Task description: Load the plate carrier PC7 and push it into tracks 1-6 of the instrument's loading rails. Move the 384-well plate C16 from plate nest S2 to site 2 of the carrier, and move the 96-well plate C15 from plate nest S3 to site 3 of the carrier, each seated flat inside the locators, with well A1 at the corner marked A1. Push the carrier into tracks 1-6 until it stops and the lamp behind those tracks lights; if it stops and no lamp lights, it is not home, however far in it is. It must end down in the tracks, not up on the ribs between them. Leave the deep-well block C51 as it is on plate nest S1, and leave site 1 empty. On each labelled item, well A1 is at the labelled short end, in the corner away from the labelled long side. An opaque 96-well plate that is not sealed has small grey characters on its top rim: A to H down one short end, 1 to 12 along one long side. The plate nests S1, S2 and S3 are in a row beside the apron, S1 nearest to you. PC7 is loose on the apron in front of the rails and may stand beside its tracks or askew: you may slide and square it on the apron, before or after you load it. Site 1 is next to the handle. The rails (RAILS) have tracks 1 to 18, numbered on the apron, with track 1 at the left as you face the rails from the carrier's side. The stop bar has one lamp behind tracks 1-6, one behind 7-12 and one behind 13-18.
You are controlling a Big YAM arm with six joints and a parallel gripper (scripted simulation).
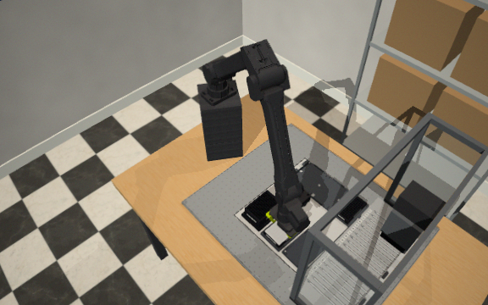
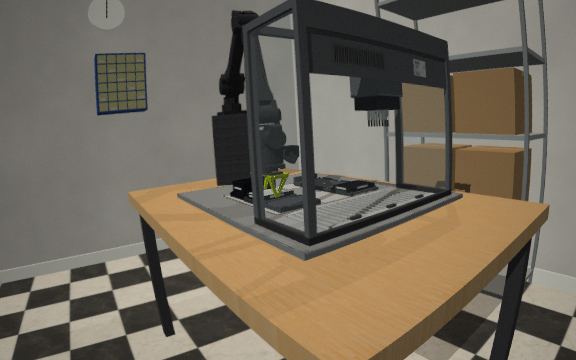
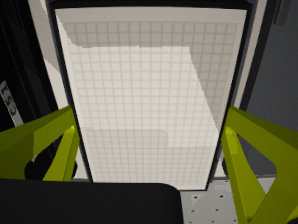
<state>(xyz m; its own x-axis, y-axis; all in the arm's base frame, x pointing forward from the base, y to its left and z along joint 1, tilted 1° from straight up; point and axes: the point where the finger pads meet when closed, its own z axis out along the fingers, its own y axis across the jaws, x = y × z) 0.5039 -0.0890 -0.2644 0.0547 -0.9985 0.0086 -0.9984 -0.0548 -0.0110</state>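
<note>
My gripper is now 20 mm above the plate nest S2. From my hand the other things lie so: plate nest S3: 110 mm ahead, 10 mm to the left, 20 mm below; then black 96-well plate C15: 90 mm ahead, 270 mm to the left; then dark grey carrier PC7: 10 mm behind, 260 mm to the left, 10 mm below.
</note>
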